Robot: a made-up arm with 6 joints. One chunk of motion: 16 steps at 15 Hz.
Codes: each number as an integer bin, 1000 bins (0 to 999) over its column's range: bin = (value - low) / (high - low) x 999, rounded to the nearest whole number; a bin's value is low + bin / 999 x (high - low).
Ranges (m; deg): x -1.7..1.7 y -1.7..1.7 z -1.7..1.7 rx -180..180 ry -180..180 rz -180..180
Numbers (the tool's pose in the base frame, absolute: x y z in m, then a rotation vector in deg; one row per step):
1: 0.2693 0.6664 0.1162 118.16 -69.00 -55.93
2: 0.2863 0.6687 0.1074 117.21 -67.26 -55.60
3: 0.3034 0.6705 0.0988 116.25 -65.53 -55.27
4: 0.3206 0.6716 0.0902 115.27 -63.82 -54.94
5: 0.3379 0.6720 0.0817 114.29 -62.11 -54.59
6: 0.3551 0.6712 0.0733 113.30 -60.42 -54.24
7: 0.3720 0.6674 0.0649 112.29 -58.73 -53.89
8: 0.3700 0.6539 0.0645 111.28 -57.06 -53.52
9: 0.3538 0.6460 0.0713 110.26 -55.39 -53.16
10: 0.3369 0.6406 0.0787 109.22 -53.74 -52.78
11: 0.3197 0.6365 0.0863 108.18 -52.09 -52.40
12: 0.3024 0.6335 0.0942 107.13 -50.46 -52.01
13: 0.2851 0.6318 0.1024 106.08 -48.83 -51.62
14: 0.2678 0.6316 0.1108 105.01 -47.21 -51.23
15: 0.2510 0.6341 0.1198 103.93 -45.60 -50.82
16: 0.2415 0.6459 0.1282 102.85 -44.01 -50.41
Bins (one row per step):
1: 579 695 534 827 308 344
2: 584 696 531 825 313 345
3: 589 697 529 822 318 346
4: 594 697 526 819 322 347
5: 599 697 524 817 327 348
6: 604 697 521 814 332 349
7: 609 696 519 811 337 350
8: 608 692 518 808 341 351
9: 603 689 520 805 346 352
10: 598 688 523 803 350 353
11: 593 687 525 800 355 354
12: 588 686 527 797 359 355
13: 583 685 530 794 364 356
14: 578 685 532 791 368 357
15: 573 686 535 788 373 358
16: 570 689 537 785 377 360

